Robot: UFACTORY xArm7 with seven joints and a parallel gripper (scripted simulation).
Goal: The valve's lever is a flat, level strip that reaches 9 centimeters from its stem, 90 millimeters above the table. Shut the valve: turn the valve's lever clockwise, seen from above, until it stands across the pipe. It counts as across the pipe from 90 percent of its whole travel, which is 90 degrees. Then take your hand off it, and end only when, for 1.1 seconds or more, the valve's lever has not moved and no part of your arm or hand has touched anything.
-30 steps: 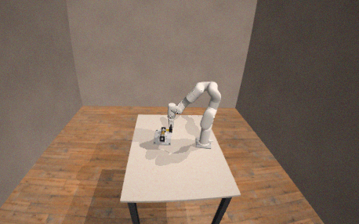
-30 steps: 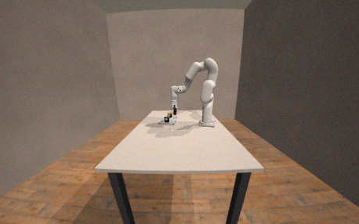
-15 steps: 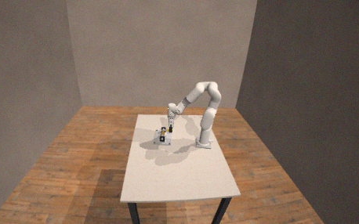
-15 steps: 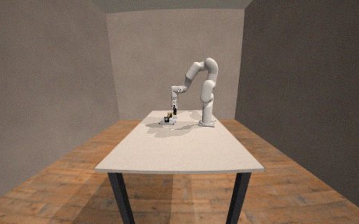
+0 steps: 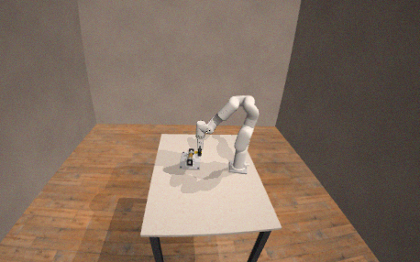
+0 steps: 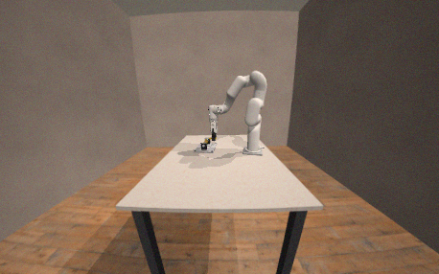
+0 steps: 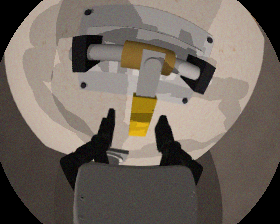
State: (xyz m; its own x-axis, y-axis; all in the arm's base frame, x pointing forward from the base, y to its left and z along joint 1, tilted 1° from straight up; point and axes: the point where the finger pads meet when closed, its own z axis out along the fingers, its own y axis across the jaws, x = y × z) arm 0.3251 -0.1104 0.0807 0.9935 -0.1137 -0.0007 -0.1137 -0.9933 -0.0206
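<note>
My gripper is now 4 cm short of the yellow lever and 1 cm to the left of it.
</note>
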